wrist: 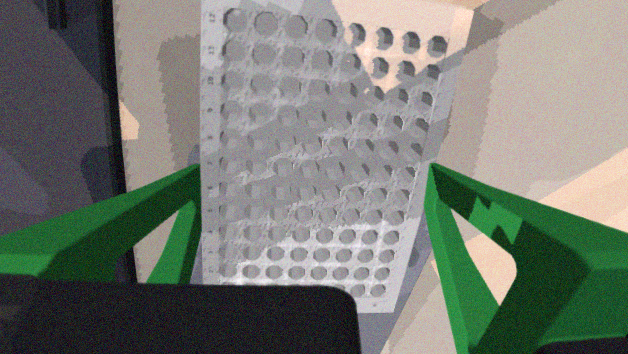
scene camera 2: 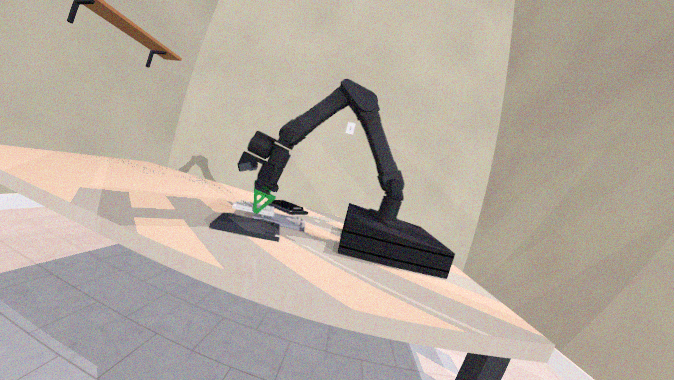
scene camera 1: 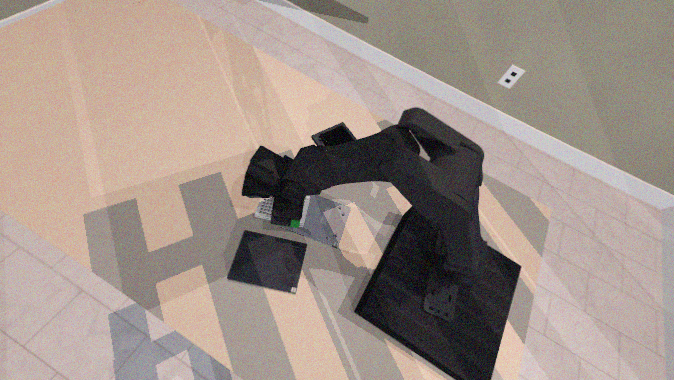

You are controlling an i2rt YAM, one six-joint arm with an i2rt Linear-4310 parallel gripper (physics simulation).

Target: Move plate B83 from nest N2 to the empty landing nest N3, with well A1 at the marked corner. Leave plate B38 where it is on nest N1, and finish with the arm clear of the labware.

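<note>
My gripper (scene camera 1: 295, 223) (scene camera 2: 257, 210) (wrist: 314, 177) has green fingers pressed on both long sides of a white well plate (scene camera 1: 265, 208) (scene camera 2: 242, 206) (wrist: 315, 150). The plate is level, with column 12 at the top of the wrist view. No B83 or B38 label is readable. It is low over the grey nest (scene camera 1: 325, 220) (scene camera 2: 292, 223); I cannot tell whether they touch. A dark nest (scene camera 1: 267, 260) (scene camera 2: 245, 226) (wrist: 55, 125), bearing no visible plate, lies beside it, with a white corner mark (scene camera 1: 293, 289). Nest numbers are not readable. Plate B38 cannot be made out.
Another dark nest (scene camera 1: 320, 135) (scene camera 2: 290, 206) is at the back, partly behind the arm in scene camera 1. The arm's black base block (scene camera 1: 400, 300) (scene camera 2: 395, 245) stands to the right. A wall shelf (scene camera 2: 130, 27) is high at the left.
</note>
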